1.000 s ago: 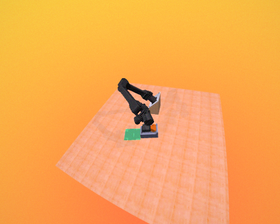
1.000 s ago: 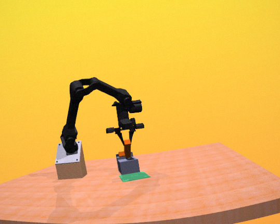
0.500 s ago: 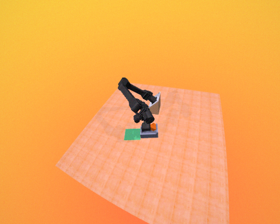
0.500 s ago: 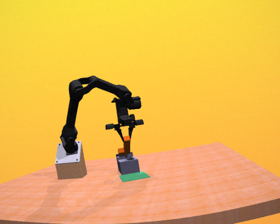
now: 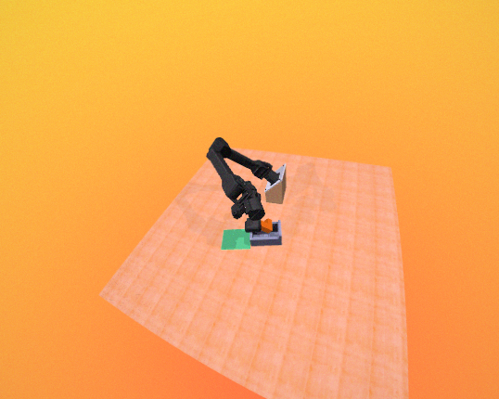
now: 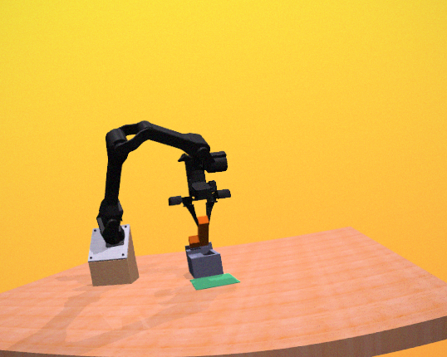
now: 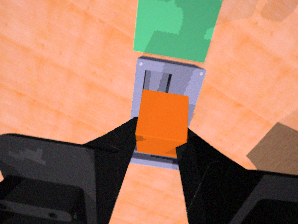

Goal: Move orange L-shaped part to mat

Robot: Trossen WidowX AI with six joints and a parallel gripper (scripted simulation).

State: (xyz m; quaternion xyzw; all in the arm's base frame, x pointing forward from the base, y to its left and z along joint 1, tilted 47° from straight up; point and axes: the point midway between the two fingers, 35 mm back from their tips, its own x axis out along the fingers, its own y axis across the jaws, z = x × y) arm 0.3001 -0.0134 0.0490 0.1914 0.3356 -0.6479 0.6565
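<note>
My gripper tip is 170 mm above the green mat, 120 mm to the left of it and 10 mm short of it. Round my gripper tip: orange L-shaped part: 30 mm to the left, 30 mm below, 20 mm behind.
</note>
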